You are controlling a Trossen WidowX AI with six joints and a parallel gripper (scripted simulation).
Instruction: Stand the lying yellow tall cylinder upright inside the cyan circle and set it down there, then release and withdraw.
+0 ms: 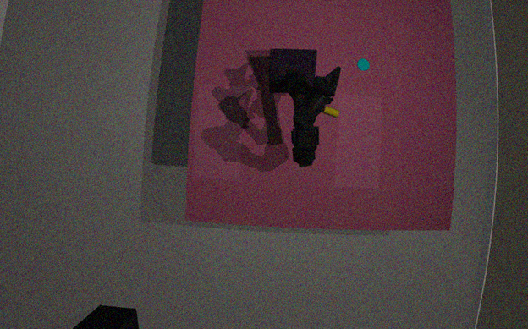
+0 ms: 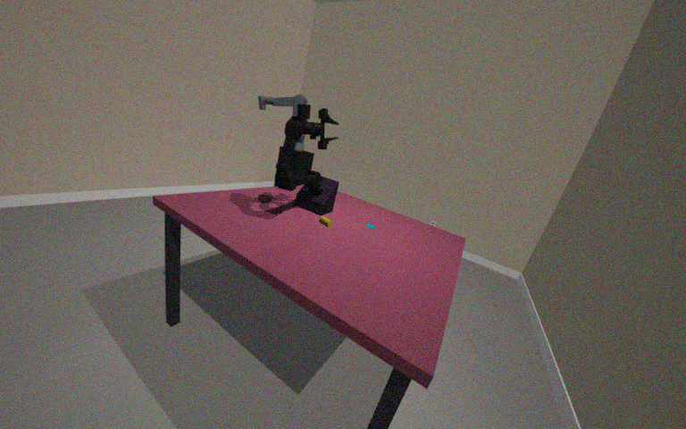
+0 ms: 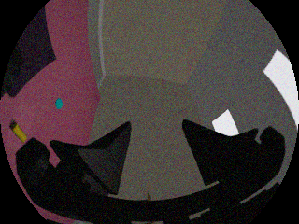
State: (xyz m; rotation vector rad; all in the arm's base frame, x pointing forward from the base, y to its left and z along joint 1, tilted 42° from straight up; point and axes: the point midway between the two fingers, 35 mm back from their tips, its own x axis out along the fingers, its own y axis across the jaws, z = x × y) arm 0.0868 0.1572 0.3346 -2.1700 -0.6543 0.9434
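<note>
The yellow tall cylinder lies 70 mm ahead of my gripper tip, 50 mm to the right of it and 460 mm below it. The rest, counted from my gripper tip: cyan circle: 240 mm ahead, 180 mm to the left, 470 mm below.
</note>
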